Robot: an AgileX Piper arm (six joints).
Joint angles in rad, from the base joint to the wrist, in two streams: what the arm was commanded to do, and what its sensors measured. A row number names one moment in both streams.
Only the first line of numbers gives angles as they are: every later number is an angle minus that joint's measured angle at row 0.
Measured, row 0:
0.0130, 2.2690, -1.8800, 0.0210, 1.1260, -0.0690
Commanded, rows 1 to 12:
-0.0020, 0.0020, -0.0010, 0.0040, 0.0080, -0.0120
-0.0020, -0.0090, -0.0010, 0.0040, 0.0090, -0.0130
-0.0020, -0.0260, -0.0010, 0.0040, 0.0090, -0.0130
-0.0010, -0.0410, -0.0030, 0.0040, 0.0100, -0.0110
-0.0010, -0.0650, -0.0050, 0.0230, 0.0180, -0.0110
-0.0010, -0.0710, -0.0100, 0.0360, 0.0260, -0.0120
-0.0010, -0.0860, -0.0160, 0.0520, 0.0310, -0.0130
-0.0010, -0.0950, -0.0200, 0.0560, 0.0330, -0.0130
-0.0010, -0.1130, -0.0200, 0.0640, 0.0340, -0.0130
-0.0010, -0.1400, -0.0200, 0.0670, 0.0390, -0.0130
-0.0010, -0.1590, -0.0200, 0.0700, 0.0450, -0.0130
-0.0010, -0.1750, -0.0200, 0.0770, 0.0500, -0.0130
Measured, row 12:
0.0000, -0.1480, -0.0150, 0.0600, 0.0330, -0.0010
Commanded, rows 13 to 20:
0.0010, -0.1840, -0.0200, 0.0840, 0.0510, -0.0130
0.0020, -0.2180, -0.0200, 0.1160, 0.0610, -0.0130
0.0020, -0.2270, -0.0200, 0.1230, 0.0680, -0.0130
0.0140, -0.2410, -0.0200, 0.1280, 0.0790, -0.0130
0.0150, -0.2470, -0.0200, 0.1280, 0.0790, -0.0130
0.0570, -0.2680, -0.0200, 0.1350, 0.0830, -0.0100
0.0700, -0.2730, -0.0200, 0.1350, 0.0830, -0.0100
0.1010, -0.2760, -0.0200, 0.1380, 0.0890, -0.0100
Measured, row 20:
0.0650, -0.2590, -0.0150, 0.1230, 0.0770, -0.0010
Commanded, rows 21 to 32:
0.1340, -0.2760, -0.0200, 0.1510, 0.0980, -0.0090
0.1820, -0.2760, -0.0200, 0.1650, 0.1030, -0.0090
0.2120, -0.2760, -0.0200, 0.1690, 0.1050, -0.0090
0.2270, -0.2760, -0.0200, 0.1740, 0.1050, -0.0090
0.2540, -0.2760, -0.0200, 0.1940, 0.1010, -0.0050
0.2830, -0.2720, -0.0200, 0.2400, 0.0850, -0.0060
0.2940, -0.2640, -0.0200, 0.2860, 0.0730, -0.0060
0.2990, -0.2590, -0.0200, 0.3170, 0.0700, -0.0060
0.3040, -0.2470, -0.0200, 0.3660, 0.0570, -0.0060
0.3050, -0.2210, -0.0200, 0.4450, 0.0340, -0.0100
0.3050, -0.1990, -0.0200, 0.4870, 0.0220, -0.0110
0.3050, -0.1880, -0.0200, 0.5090, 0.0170, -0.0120
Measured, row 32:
0.3050, -0.2150, -0.0150, 0.4440, 0.0400, -0.0010
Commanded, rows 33 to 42:
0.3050, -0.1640, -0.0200, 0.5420, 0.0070, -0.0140
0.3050, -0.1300, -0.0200, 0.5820, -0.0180, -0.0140
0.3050, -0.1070, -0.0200, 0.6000, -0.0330, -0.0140
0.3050, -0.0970, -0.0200, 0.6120, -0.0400, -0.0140
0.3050, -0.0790, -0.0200, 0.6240, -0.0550, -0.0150
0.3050, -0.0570, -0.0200, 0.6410, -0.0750, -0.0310
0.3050, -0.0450, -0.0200, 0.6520, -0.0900, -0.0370
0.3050, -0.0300, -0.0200, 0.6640, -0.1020, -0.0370
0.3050, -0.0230, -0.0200, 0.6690, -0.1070, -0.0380
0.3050, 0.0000, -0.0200, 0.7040, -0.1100, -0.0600
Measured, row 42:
0.3050, -0.0110, -0.0150, 0.6690, -0.1040, -0.0310
